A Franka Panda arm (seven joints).
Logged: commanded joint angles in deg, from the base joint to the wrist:
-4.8 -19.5 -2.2 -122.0 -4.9 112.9 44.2
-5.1 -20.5 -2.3 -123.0 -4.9 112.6 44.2
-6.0 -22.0 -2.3 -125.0 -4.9 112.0 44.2
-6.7 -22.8 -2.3 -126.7 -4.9 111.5 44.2
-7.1 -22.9 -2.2 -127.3 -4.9 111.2 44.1
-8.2 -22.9 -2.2 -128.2 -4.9 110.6 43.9
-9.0 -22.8 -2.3 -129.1 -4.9 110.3 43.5
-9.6 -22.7 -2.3 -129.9 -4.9 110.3 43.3
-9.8 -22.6 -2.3 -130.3 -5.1 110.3 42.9
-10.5 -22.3 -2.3 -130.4 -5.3 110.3 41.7
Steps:
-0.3 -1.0 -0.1 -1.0 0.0 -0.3 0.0
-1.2 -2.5 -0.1 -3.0 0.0 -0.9 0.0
-1.9 -3.3 -0.1 -4.7 0.0 -1.4 0.0
-2.3 -3.4 0.0 -5.3 0.0 -1.7 -0.1
-3.4 -3.4 0.0 -6.2 0.0 -2.3 -0.3
-4.2 -3.3 -0.1 -7.1 0.0 -2.6 -0.7
-4.8 -3.2 -0.1 -7.9 0.0 -2.6 -0.9
-5.0 -3.1 -0.1 -8.3 -0.2 -2.6 -1.3
-5.7 -2.8 -0.1 -8.4 -0.4 -2.6 -2.5

